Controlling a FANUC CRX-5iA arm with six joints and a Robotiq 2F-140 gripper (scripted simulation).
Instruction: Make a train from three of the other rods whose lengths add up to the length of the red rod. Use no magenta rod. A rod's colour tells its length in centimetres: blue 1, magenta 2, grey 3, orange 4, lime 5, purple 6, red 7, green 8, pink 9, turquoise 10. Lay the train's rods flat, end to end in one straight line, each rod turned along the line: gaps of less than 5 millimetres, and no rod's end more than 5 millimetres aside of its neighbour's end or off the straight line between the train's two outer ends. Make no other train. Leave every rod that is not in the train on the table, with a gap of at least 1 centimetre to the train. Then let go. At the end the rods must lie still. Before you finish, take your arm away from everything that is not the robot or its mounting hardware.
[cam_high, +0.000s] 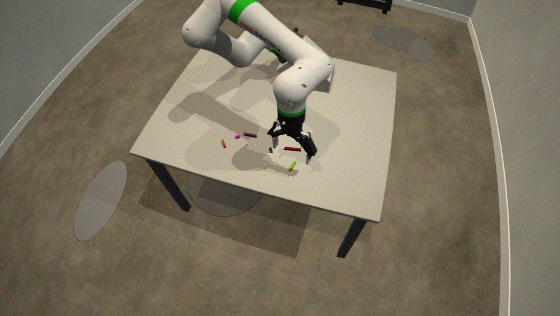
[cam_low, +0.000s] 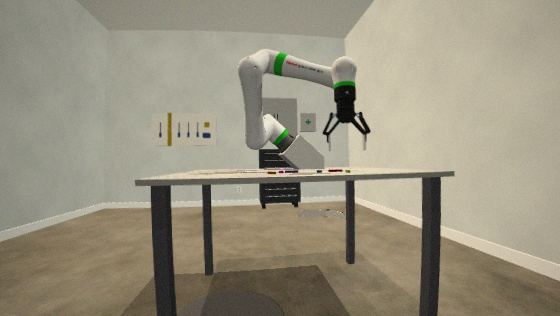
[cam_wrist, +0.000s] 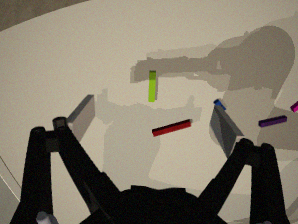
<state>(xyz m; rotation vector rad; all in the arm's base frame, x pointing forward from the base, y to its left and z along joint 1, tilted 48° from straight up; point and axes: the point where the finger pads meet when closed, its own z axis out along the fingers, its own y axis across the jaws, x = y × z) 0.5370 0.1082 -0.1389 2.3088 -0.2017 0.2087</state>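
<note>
My gripper is now 10 cm above the lime rod. Also, from my hand: magenta rod (28 cm to the right, 10 cm below, 7 cm behind); then purple rod (23 cm to the right, 10 cm below, 9 cm behind); then red rod (10 cm below, 8 cm behind, 2 cm to the right).
</note>
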